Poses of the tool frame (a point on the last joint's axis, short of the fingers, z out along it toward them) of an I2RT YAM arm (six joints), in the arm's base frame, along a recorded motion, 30 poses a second.
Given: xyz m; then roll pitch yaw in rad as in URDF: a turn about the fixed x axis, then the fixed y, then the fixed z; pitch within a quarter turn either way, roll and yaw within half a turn.
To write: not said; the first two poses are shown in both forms.
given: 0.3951, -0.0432, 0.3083, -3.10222, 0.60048, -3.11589
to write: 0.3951, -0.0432, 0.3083, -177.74, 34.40, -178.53
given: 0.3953, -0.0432, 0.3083, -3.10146, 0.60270, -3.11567
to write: 0.3953, -0.0432, 0.3083, -177.70, 34.53, -178.51
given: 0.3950, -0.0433, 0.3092, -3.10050, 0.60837, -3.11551
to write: 0.3950, -0.0433, 0.3092, -177.65, 34.86, -178.51
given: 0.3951, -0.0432, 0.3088, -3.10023, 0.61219, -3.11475
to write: 0.3951, -0.0432, 0.3088, -177.63, 35.08, -178.46
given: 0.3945, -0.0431, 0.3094, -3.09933, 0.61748, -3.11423
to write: 0.3945, -0.0431, 0.3094, -177.58, 35.38, -178.43
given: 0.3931, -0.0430, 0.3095, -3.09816, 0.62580, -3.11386
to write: 0.3931, -0.0430, 0.3095, -177.51, 35.86, -178.41
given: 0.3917, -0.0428, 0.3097, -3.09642, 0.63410, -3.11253
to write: 0.3917, -0.0428, 0.3097, -177.41, 36.33, -178.33
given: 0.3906, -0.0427, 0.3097, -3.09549, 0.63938, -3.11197
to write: 0.3906, -0.0427, 0.3097, -177.36, 36.63, -178.30
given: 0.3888, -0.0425, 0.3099, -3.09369, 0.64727, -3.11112
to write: 0.3888, -0.0425, 0.3099, -177.26, 37.09, -178.25
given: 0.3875, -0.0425, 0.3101, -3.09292, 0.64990, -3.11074
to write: 0.3875, -0.0425, 0.3101, -177.21, 37.24, -178.23
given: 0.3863, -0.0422, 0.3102, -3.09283, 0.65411, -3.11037
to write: 0.3863, -0.0422, 0.3102, -177.21, 37.48, -178.21
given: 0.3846, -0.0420, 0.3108, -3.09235, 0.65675, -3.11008
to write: 0.3846, -0.0420, 0.3108, -177.18, 37.63, -178.19
